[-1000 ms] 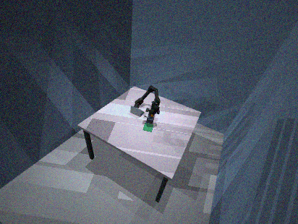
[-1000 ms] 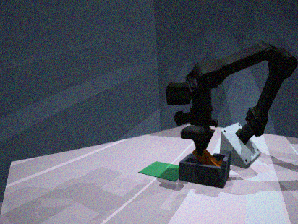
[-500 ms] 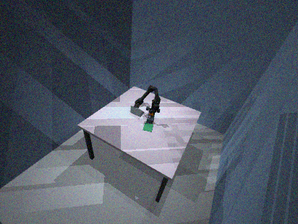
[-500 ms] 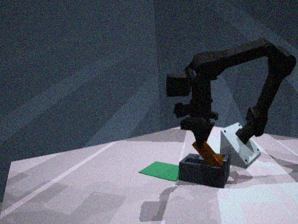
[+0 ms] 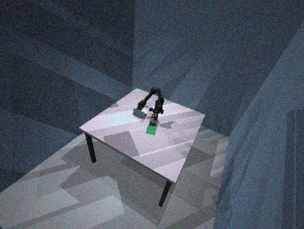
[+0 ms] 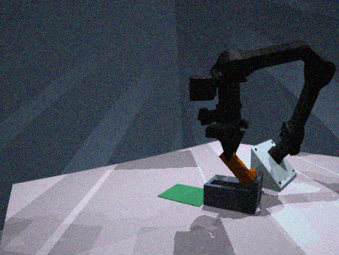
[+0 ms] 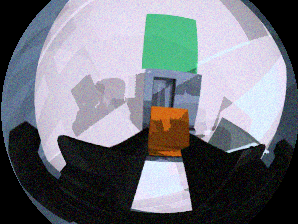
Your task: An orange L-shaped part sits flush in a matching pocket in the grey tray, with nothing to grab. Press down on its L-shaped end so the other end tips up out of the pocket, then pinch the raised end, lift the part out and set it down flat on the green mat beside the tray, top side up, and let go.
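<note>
Right now my gripper tip is 150 mm to the left of the green mat, 150 mm above it and 10 mm short of it. From my gripper tip the other things lie so: orange L-shaped part: 30 mm to the left, 30 mm below, 20 mm behind.
</note>
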